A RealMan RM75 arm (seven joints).
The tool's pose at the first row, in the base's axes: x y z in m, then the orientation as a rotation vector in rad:
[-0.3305, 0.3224, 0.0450, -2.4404, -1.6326, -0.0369]
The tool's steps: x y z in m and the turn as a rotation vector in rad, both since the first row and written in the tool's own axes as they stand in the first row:
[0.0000, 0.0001, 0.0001, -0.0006, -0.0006, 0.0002]
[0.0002, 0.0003, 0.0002, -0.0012, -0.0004, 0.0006]
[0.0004, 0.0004, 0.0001, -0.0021, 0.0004, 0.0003]
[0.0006, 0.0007, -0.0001, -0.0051, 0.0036, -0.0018]
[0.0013, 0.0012, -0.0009, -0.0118, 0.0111, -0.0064]
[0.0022, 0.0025, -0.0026, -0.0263, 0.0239, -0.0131]
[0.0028, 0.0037, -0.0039, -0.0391, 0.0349, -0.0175]
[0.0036, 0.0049, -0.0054, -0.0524, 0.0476, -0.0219]
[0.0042, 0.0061, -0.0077, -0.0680, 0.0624, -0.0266]
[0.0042, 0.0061, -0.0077, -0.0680, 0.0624, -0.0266]
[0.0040, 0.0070, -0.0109, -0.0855, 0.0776, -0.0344]
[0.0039, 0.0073, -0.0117, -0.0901, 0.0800, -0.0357]
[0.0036, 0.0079, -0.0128, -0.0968, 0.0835, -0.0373]
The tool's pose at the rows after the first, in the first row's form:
[-0.3304, 0.3224, 0.0449, -2.4413, -1.6328, -0.0366]
[-0.3302, 0.3225, 0.0448, -2.4419, -1.6325, -0.0373]
[-0.3300, 0.3226, 0.0449, -2.4420, -1.6329, -0.0391]
[-0.3296, 0.3227, 0.0451, -2.4412, -1.6352, -0.0458]
[-0.3288, 0.3230, 0.0459, -2.4393, -1.6402, -0.0611]
[-0.3271, 0.3230, 0.0475, -2.4390, -1.6484, -0.0897]
[-0.3257, 0.3229, 0.0486, -2.4399, -1.6537, -0.1145]
[-0.3241, 0.3229, 0.0500, -2.4403, -1.6584, -0.1417]
[-0.3226, 0.3226, 0.0521, -2.4408, -1.6633, -0.1736]
[-0.3226, 0.3226, 0.0521, -2.4408, -1.6633, -0.1736]
[-0.3215, 0.3215, 0.0551, -2.4397, -1.6722, -0.2081]
[-0.3212, 0.3211, 0.0558, -2.4407, -1.6743, -0.2152]
[-0.3207, 0.3204, 0.0568, -2.4424, -1.6770, -0.2255]

